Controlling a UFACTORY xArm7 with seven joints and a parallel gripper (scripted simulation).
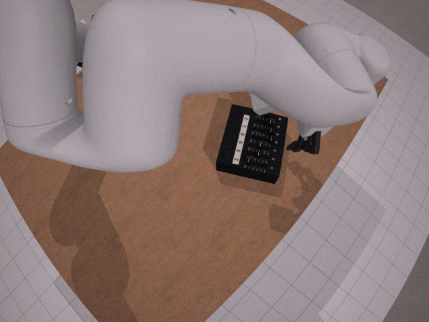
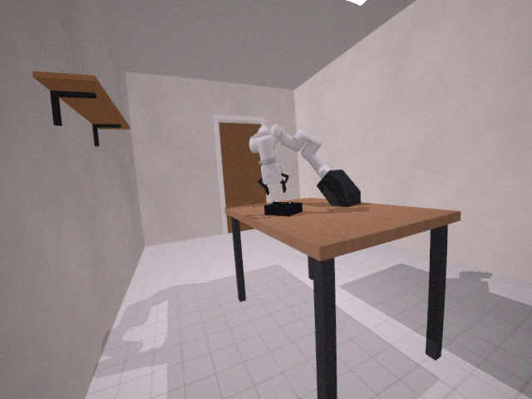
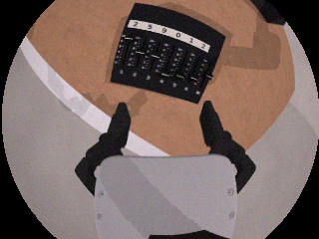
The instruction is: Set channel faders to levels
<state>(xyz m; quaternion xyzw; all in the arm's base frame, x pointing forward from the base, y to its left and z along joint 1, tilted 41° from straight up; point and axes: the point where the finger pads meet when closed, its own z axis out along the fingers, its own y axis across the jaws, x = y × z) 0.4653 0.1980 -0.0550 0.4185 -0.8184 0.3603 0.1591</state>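
Right now the fader is 2 cm behind my hand, 10 cm to the right of it and 7 cm below it. Round my hand: master fader cap (8 cm behind, 2 cm to the left, 7 cm below); then channel fader cap (3 cm behind, 5 cm to the right, 7 cm below).
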